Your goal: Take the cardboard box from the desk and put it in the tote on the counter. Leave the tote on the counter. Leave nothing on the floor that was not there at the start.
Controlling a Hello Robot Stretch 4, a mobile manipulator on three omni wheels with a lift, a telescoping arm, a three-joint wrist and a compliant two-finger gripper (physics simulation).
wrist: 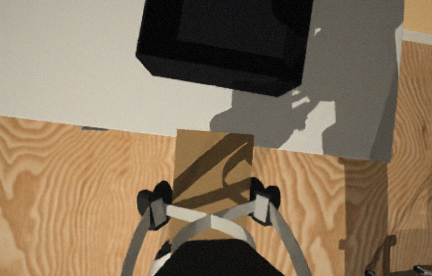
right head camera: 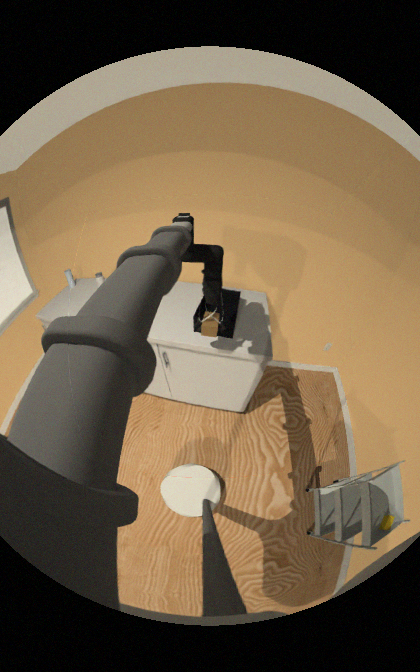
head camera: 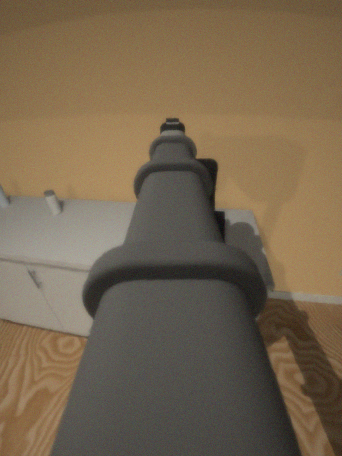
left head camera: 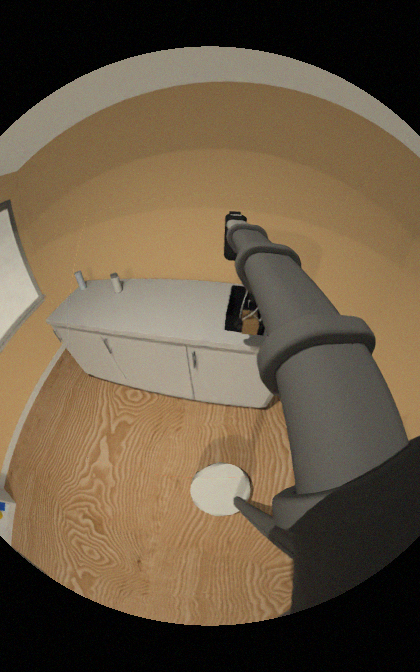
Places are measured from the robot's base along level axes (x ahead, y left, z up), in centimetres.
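Pixels of known places: gripper, fingertip midpoint: [wrist: 209,194].
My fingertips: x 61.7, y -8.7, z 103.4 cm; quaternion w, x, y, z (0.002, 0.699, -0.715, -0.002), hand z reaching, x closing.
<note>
For each thing: its top centre in the pictures, then the offset to it from my fingertips. "spot": a spot on its surface instead. Level surfaces: height alone.
- brown cardboard box, middle of its top: [wrist: 211,190] dz +5.0, dx +1.5, dy -0.2 cm
- black tote, surface spot: [wrist: 220,70] spot: dz -5.4, dx +13.4, dy -2.1 cm
- white counter, its level: dz -15.2 cm
The brown cardboard box [left head camera: 250,326] [right head camera: 210,327] [wrist: 215,167] is held between the two fingertips of my gripper [right head camera: 210,317] [wrist: 209,194], which is shut on it. In the wrist view the box hangs at the counter's front edge, with floor showing on both sides. The black tote [left head camera: 233,307] [right head camera: 230,315] [wrist: 220,70] stands on the white counter [left head camera: 165,305] [right head camera: 175,315] [wrist: 75,65] near its right end. In the wrist view the tote is just beyond the box; in both side head views the box overlaps its front part. The arm covers the box in the head view.
Two small cylinders [left head camera: 80,280] [left head camera: 116,283] stand at the counter's left part. A white disc [left head camera: 220,489] [right head camera: 190,490] lies on the wooden floor. A grey rack [right head camera: 366,515] with a yellow item stands at the right. A wall is behind the counter.
</note>
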